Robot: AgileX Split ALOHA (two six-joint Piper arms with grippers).
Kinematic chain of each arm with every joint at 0, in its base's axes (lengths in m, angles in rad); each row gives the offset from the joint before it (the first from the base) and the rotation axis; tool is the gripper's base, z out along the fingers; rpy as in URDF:
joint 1: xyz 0 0 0.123 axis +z
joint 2: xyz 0 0 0 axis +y
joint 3: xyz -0.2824 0 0.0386 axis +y
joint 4: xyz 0.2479 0 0.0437 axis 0.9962 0 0.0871
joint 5: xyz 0 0 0 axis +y
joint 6: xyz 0.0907 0 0.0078 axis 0.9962 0 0.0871
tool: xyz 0 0 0 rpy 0 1.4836 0
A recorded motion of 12 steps. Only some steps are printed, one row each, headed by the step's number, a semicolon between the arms.
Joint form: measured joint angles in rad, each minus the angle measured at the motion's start. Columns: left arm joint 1, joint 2, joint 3, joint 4, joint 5, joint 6; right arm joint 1, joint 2, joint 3, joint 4, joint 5, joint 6.
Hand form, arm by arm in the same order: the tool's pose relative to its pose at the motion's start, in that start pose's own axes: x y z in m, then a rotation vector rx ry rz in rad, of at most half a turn. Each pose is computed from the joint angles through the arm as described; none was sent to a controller.
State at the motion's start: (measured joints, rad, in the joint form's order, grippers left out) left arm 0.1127 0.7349 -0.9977 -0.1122 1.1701 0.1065; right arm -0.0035 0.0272 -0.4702 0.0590 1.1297 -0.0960
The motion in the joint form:
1: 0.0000 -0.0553 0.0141 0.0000 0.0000 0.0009; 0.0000 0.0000 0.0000 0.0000 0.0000 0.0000
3: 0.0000 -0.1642 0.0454 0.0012 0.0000 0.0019; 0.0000 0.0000 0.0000 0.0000 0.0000 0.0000
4: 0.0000 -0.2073 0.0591 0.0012 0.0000 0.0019; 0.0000 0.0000 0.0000 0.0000 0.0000 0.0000
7: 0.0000 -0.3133 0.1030 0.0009 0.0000 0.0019; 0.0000 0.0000 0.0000 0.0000 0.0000 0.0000
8: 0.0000 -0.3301 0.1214 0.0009 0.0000 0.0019; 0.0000 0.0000 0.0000 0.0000 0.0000 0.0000
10: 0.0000 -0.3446 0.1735 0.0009 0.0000 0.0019; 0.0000 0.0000 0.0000 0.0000 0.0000 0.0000
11: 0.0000 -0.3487 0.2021 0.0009 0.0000 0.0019; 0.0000 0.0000 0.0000 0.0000 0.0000 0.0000
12: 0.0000 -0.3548 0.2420 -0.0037 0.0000 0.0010; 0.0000 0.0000 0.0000 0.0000 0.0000 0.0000
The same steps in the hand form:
1: 0.0089 -0.0016 -0.0103 -0.0026 -0.0409 0.0051; 0.0000 0.0000 0.0000 0.0000 0.0000 0.0000
3: 0.0282 -0.0046 -0.0280 -0.0086 -0.1178 0.0145; 0.0000 0.0000 0.0000 0.0000 0.0000 0.0000
4: 0.0363 -0.0057 -0.0340 -0.0105 -0.1470 0.0176; 0.0000 0.0000 0.0000 0.0000 0.0000 0.0000
7: 0.0581 -0.0082 -0.0442 -0.0141 -0.2087 0.0238; 0.0000 0.0000 0.0000 0.0000 0.0000 0.0000
8: 0.0629 -0.0083 -0.0425 -0.0140 -0.2071 0.0237; 0.0000 0.0000 0.0000 0.0000 0.0000 0.0000
10: 0.0715 -0.0077 -0.0314 -0.0117 -0.1698 0.0198; 0.0000 0.0000 0.0000 0.0000 0.0000 0.0000
11: 0.0758 -0.0072 -0.0246 -0.0101 -0.1454 0.0173; 0.0000 0.0000 0.0000 0.0000 0.0000 0.0000
12: 0.0821 -0.0071 -0.0154 -0.0036 -0.1123 0.0114; 0.0000 0.0000 0.0000 0.0000 0.0000 0.0000

